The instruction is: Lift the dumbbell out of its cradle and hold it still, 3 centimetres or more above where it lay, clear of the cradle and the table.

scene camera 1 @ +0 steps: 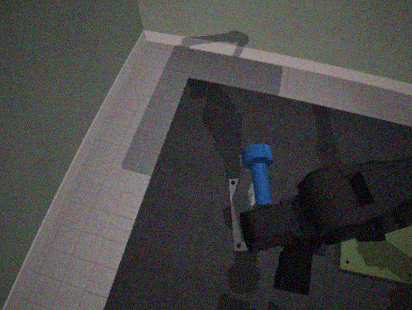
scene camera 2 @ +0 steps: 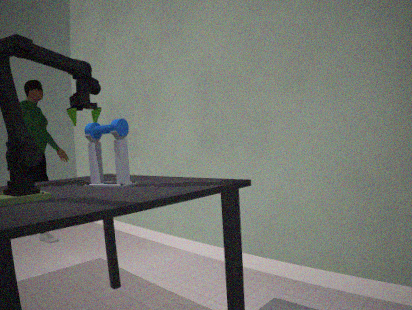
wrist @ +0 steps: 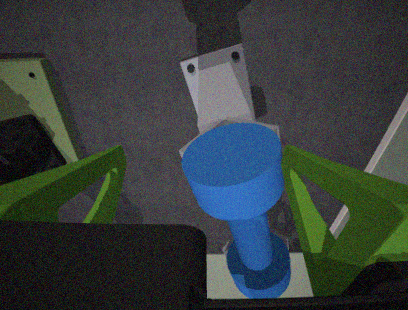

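Pixels of known places: gripper, between the fingertips: point(scene camera 2: 85, 126) point(wrist: 203, 154); arm's base, origin of its link: point(scene camera 1: 366, 222) point(scene camera 2: 21, 193) point(wrist: 33, 144).
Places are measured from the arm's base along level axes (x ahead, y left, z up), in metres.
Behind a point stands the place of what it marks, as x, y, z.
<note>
The blue dumbbell point(scene camera 1: 261, 182) {0.383, -0.031, 0.238} point(scene camera 2: 105, 130) {0.363, -0.040, 0.213} point(wrist: 237, 185) {0.372, 0.070, 0.256} lies level across the tops of the two posts of the pale grey cradle point(scene camera 1: 233, 200) {0.423, -0.063, -0.013} point(scene camera 2: 122, 160) {0.374, -0.120, 0.084} point(wrist: 225, 95) {0.378, 0.069, 0.115}, which stands on the dark table. My gripper point(scene camera 2: 85, 122) {0.356, 0.088, 0.245} point(wrist: 203, 154) {0.356, 0.088, 0.245} is open and empty, pointing down with green fingers. In scene camera 2 its tips are just above the dumbbell's left head. In the wrist view the dumbbell appears between the fingers, much closer to the right one. In scene camera 1 the arm hides the dumbbell's lower end and part of the cradle, and the fingertips do not show.
The arm's base stands on a yellow-green plate point(scene camera 1: 350, 260) {0.074, 0.116, -0.001} point(scene camera 2: 25, 197) {-0.024, -0.077, -0.005} point(wrist: 52, 100) {0.092, 0.073, -0.001} on the dark table point(scene camera 2: 175, 192) {0.282, -0.457, -0.021}. A person in a green top point(scene camera 2: 35, 122) stands behind the arm in scene camera 2. A green wall rises beyond the table.
</note>
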